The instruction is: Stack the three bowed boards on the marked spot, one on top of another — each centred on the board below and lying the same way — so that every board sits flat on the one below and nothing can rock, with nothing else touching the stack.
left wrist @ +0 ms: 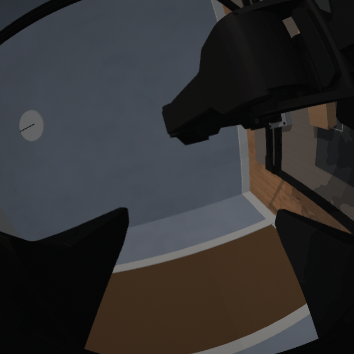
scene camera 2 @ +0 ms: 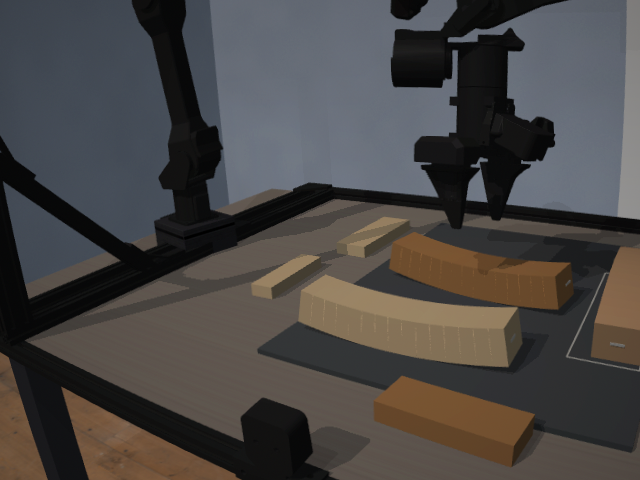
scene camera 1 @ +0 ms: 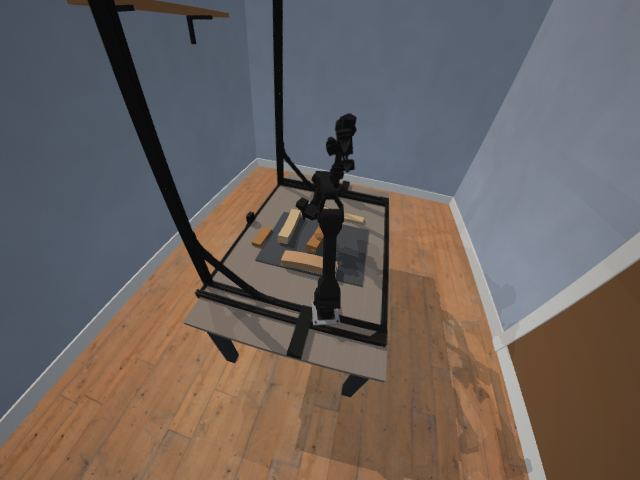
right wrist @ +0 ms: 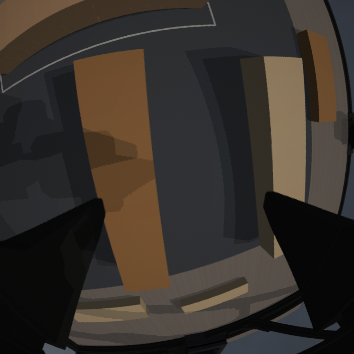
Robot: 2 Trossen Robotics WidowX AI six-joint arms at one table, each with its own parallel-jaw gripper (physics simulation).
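Where they show: left gripper, between the fingertips: (left wrist: 205, 217) (scene camera 1: 346, 162); right gripper, between the fingertips: (scene camera 2: 477, 224) (scene camera 1: 312, 223) (right wrist: 185, 203); left arm's base, origin of its link: (scene camera 2: 193, 218) (scene camera 1: 334, 185) (right wrist: 205, 353); right arm's base, origin of its link: (scene camera 1: 325, 311).
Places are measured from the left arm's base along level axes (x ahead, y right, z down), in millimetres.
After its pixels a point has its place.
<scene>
The tan bowed board (scene camera 1: 302, 261) @(y -147, x 691, z -9 mm) (scene camera 2: 617, 304) @(y -83, x 672, z -3 mm) (right wrist: 100, 20) @(y -151, x 636, z 33 mm) lies inside the thin white outline (scene camera 2: 567, 356) @(y -35, x 643, z 45 mm) (right wrist: 215, 24) @(y -34, x 642, z 45 mm). The orange-brown bowed board (scene camera 1: 312, 242) @(y -127, x 560, z -3 mm) (scene camera 2: 480, 273) @(y -101, x 491, z 11 mm) (right wrist: 120, 175) @(y -128, x 490, z 5 mm) lies beside it on the dark mat (scene camera 1: 356, 248) @(y -319, x 436, z 46 mm) (scene camera 2: 320, 343) @(y 102, x 419, z 46 mm). The pale yellow bowed board (scene camera 1: 289, 226) @(y 29, x 514, z 1 mm) (scene camera 2: 408, 320) @(y 62, x 510, z 5 mm) (right wrist: 289, 125) @(y 30, x 535, z 3 mm) lies farther over, apart from both. My right gripper (scene camera 2: 476, 223) @(y -88, x 493, z -55 mm) (right wrist: 185, 203) @(y -88, x 493, z -55 mm) is open and empty, pointing down above the boards. My left gripper (left wrist: 205, 217) @(y -186, x 434, z -374 mm) is open and empty, raised and facing the wall; its fingers cannot be made out in the scene views.
Two small pale blocks (scene camera 2: 289, 273) @(y 5, x 253, z 35 mm) (scene camera 2: 379, 235) @(y -190, x 245, z 34 mm) lie on the table past the boards' ends. An orange-brown block (scene camera 1: 261, 236) @(y 125, x 624, z 30 mm) (scene camera 2: 454, 418) @(y 141, x 624, z 30 mm) (right wrist: 325, 75) @(y 131, x 615, z 30 mm) lies beside the mat, near the pale yellow board. A black box (scene camera 2: 276, 434) @(y 271, x 556, z 6 mm) stands at the table's edge. Black rails and posts frame the table.
</scene>
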